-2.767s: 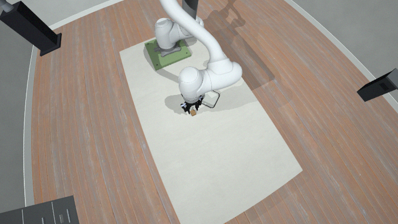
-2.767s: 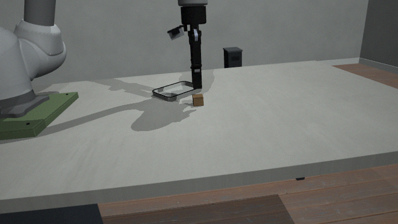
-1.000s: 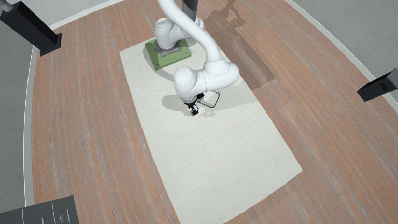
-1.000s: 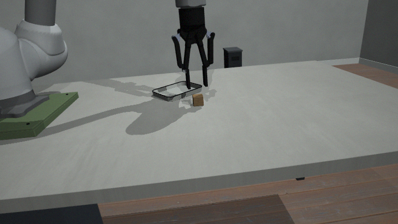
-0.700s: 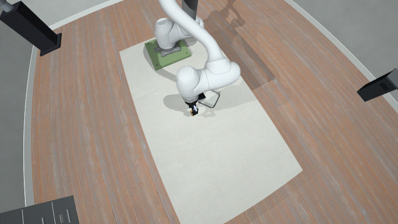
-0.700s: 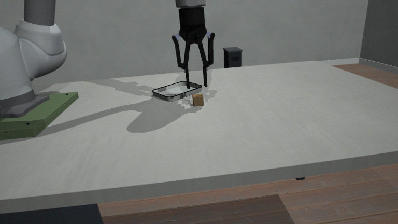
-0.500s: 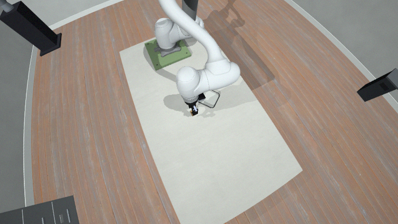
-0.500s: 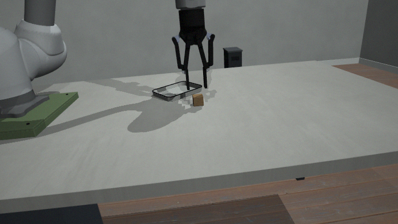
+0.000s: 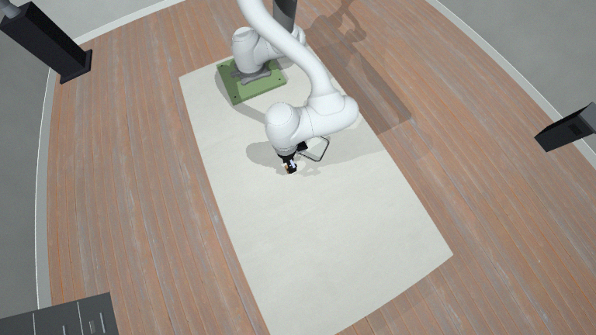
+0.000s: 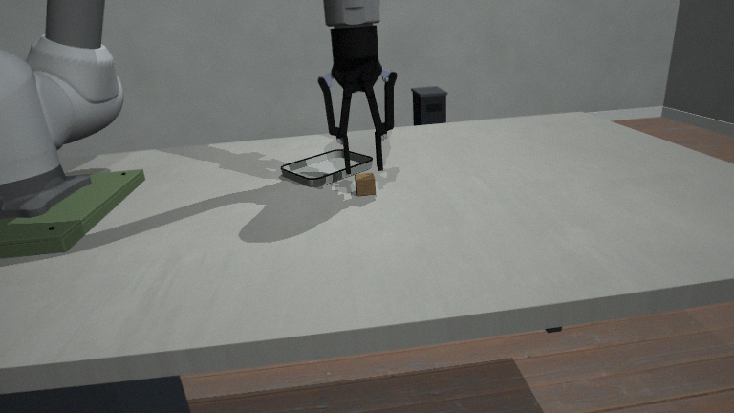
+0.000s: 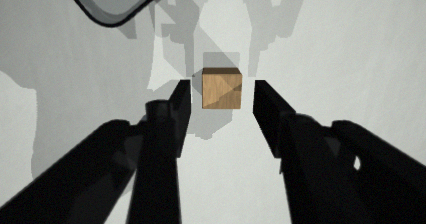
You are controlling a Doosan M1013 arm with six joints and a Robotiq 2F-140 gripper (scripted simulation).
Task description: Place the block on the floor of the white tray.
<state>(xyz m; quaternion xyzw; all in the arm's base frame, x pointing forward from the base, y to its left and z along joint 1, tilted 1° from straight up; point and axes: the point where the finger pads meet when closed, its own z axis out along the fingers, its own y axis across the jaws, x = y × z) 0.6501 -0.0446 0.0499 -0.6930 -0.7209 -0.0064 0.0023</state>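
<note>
My hand is 60 mm above the wooden block. The rest, counted from my hand: white tray: 140 mm to the left, 70 mm behind, 60 mm below.
</note>
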